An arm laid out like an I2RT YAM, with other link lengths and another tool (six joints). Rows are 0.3 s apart.
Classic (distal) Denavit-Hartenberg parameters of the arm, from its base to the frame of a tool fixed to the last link. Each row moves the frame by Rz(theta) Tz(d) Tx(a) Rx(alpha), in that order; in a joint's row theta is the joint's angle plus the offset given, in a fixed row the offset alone. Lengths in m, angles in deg.
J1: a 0.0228  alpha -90  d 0.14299  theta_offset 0
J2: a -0.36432  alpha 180  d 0  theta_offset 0
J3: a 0.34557  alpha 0  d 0  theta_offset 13.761
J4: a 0.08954  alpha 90  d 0.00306  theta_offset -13.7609
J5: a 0  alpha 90  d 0.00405  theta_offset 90
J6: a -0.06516  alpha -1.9  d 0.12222  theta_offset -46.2
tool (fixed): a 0  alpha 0  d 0.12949  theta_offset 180
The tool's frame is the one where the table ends.
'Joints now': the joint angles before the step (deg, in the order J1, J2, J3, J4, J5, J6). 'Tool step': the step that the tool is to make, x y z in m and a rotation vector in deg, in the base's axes. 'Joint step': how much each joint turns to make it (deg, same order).
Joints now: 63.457, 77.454, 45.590, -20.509, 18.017, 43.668
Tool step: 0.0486, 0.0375, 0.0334, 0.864, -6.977, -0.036
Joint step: -0.917, 5.102, 6.644, 4.014, 3.866, -4.728
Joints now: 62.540, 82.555, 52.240, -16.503, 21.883, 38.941
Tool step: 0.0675, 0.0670, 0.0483, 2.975, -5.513, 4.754
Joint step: -4.219, 9.167, 12.279, 5.272, -4.353, -9.050
